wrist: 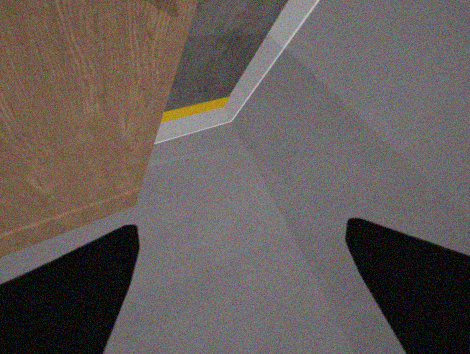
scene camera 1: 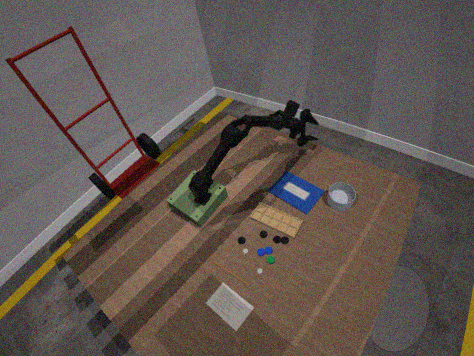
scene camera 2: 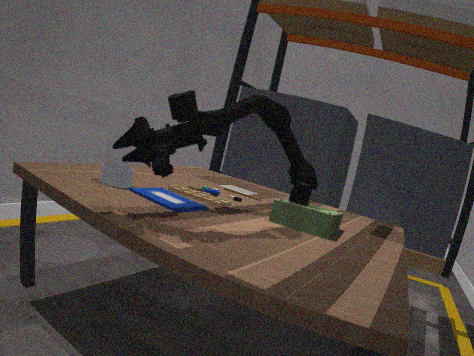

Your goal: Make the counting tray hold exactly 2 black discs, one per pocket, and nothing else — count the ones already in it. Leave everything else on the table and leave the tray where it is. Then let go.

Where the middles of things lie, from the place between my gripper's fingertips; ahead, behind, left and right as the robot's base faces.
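My gripper: 120 mm above the grey cup [scene camera 2: 116,175], 210 mm short of it, 250 mm to the left of it. Counting tray [scene camera 1: 264,214]: 140 mm below my hand, 480 mm to the right of it, 10 mm behind it.
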